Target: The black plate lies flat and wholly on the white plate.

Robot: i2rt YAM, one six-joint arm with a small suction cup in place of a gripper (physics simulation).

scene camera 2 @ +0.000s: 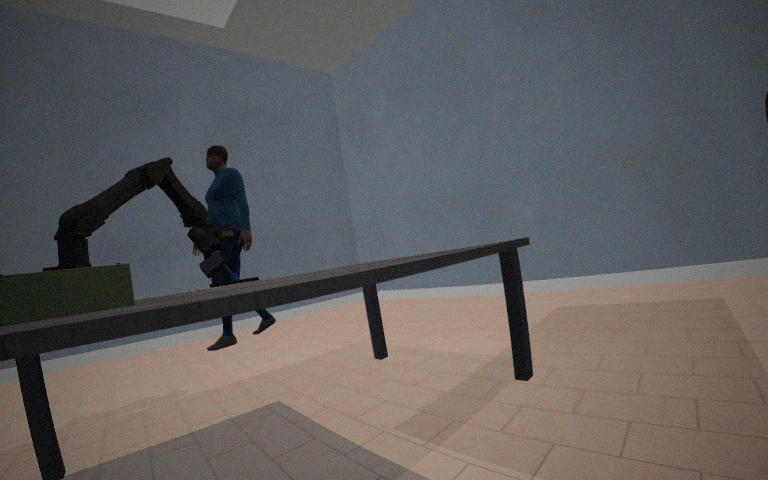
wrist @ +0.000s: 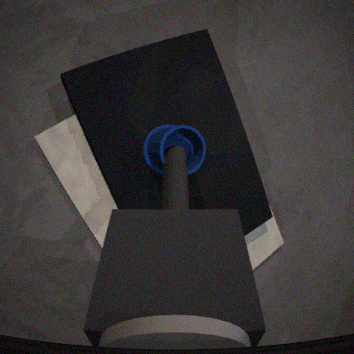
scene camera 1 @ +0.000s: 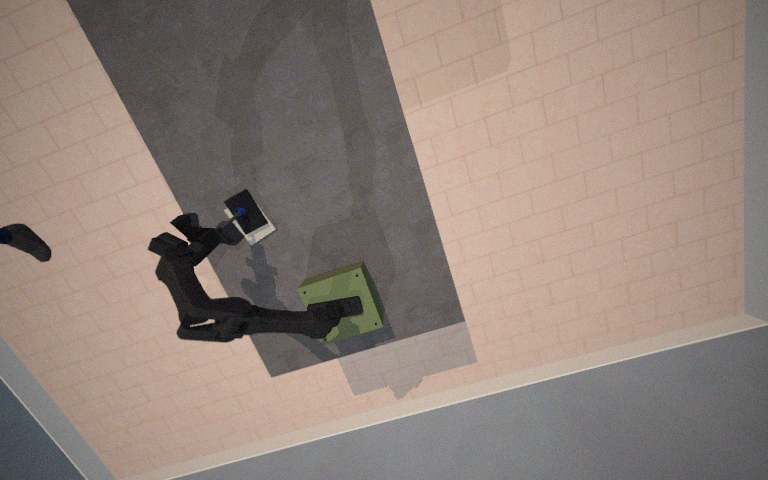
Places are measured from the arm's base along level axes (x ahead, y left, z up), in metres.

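Pixels of known places: hand at its tool point: (scene camera 2: 237, 280) (wrist: 174, 134) (scene camera 1: 243, 209); arm's base at its link origin: (scene camera 2: 75, 272) (scene camera 1: 335, 308).
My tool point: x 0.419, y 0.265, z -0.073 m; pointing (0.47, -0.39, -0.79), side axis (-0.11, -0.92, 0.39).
For each thing: its middle in the pictures, then the offset to it from my tool point. "*": a spot on its surface instead. Level surfaces: height alone.
- black plate at the middle of its body: (wrist: 180, 155) (scene camera 2: 234, 282) (scene camera 1: 246, 212) dx -0.013, dy -0.004, dz -0.004 m
- white plate at the middle of its body: (wrist: 182, 200) (scene camera 2: 225, 286) (scene camera 1: 250, 219) dx -0.043, dy -0.005, dz -0.013 m
- lower right corner at a spot on its surface: (wrist: 267, 242) * dx -0.091, dy -0.073, dz -0.010 m
- thin plate at a spot on its surface: (scene camera 2: 241, 281) * dx +0.005, dy -0.049, dz -0.005 m
- grey table at its surface level: dz -0.019 m
The black plate (scene camera 1: 254, 215) (wrist: 140, 95) is a dark rectangle under my blue suction cup (scene camera 1: 240, 211) (wrist: 174, 149), which presses on its middle and holds it. It sits over the white plate (scene camera 1: 261, 233) (wrist: 70, 165), turned at an angle to it. In the wrist view, white shows at the left and at the lower right corner (wrist: 267, 242). The black plate's far corners reach past the white plate. In the second scene view the cup (scene camera 2: 234, 275) and the thin plate (scene camera 2: 241, 281) are at table height near the table's left end. I cannot tell whether the two plates touch.
The grey table (scene camera 1: 334, 119) (scene camera 2: 430, 259) carries the arm's green base block (scene camera 1: 349, 286). The plates lie near the table's left edge. A person in a blue shirt (scene camera 2: 227, 200) walks behind the table by the arm (scene camera 2: 189, 210). Brick-pattern floor surrounds the table.
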